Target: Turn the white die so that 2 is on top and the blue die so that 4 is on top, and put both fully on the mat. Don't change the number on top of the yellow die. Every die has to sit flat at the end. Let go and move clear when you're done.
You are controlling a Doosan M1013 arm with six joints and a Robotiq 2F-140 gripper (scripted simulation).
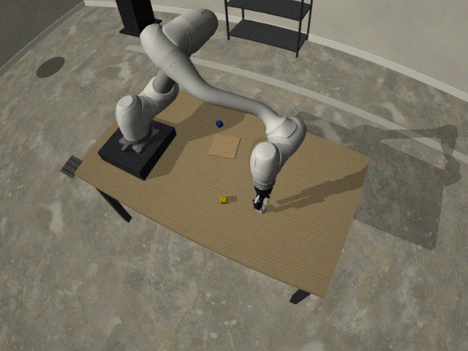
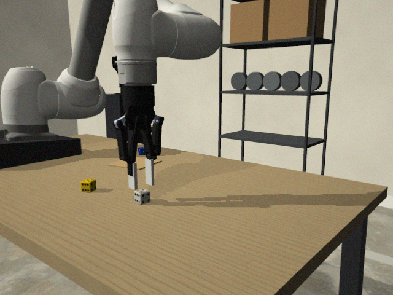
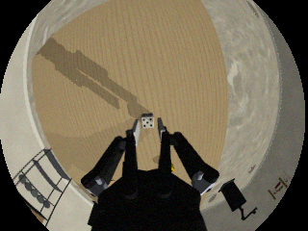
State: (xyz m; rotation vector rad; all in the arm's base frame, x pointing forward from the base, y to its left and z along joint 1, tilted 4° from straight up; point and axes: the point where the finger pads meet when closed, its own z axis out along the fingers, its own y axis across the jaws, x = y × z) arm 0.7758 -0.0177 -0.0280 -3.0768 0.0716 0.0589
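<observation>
Now: the white die 6 cm below my hand. Round my hand: blue die 45 cm behind, 34 cm to the left, 6 cm below; then mat 35 cm behind, 23 cm to the left, 7 cm below; then yellow die 18 cm behind, 4 cm to the right, 6 cm below.
</observation>
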